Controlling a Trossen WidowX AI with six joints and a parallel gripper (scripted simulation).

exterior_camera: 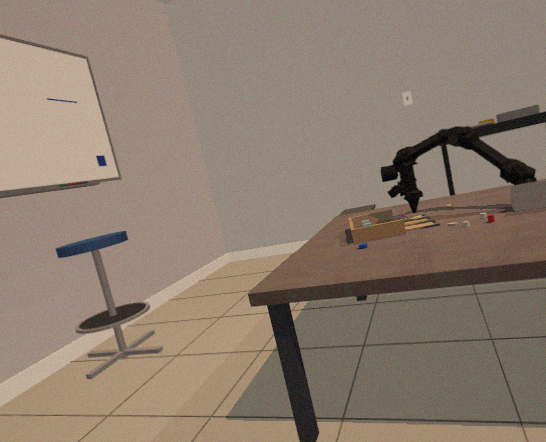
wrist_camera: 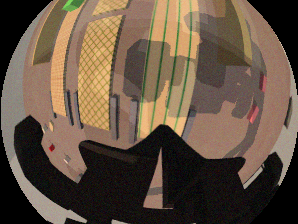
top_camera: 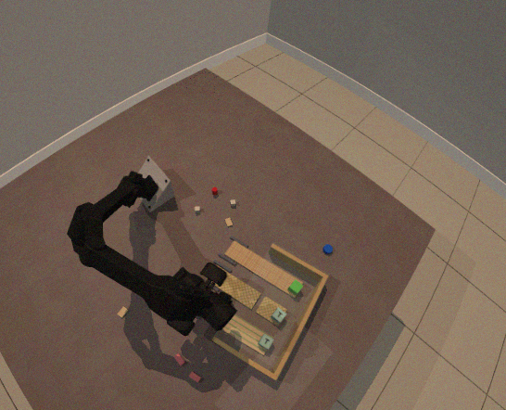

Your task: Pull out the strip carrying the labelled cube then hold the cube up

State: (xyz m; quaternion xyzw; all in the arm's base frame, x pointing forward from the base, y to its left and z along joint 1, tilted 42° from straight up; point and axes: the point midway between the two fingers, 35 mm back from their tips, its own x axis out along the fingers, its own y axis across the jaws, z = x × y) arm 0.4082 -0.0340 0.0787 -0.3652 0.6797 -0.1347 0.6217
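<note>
The green-striped strip lies 90 mm ahead of my gripper tip, 30 mm to the left of it and 20 mm below it. Also, from my gripper tip: blue cylinder 110 mm ahead, 420 mm to the left, 20 mm below; then red cylinder 280 mm behind, 260 mm to the left, 10 mm below.
</note>
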